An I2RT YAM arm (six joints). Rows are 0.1 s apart.
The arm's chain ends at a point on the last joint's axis. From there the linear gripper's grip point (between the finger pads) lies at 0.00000 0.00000 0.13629 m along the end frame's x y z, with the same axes.
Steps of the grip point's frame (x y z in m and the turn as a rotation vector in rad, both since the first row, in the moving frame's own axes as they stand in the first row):
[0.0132, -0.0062, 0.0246, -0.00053, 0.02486, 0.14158]
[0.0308, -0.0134, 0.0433, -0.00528, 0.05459, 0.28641]
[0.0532, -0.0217, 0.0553, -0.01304, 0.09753, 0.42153]
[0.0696, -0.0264, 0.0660, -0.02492, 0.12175, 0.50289]
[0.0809, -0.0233, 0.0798, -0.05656, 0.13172, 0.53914]
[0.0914, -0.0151, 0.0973, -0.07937, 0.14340, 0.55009]
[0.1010, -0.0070, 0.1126, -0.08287, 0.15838, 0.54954]
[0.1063, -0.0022, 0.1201, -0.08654, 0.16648, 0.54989]
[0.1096, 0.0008, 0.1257, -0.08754, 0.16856, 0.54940]
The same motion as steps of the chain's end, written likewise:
[0.0098, -0.0065, 0.0246, -0.00053, 0.02486, 0.14158]
[0.0236, -0.0152, 0.0435, -0.00528, 0.05459, 0.28641]
[0.0407, -0.0262, 0.0559, -0.01304, 0.09753, 0.42153]
[0.0546, -0.0337, 0.0670, -0.02492, 0.12175, 0.50289]
[0.0659, -0.0353, 0.0812, -0.05656, 0.13172, 0.53914]
[0.0758, -0.0306, 0.0991, -0.07937, 0.14340, 0.55009]
[0.0836, -0.0234, 0.1147, -0.08287, 0.15838, 0.54954]
[0.0880, -0.0194, 0.1224, -0.08654, 0.16648, 0.54989]
[0.0911, -0.0166, 0.1281, -0.08754, 0.16856, 0.54940]

